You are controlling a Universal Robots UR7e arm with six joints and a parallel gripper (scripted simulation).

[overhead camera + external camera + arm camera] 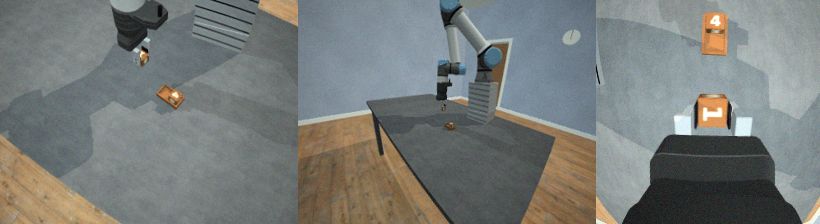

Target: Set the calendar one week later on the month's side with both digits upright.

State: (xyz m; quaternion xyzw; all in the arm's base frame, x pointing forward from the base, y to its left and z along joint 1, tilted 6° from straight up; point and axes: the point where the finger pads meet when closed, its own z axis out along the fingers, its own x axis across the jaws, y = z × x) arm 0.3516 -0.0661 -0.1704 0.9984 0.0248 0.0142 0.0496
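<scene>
The tray lies 11 cm to the left of my hand and 11 cm below it. From my hand the other things lie so: cube (1 cm below).
</scene>
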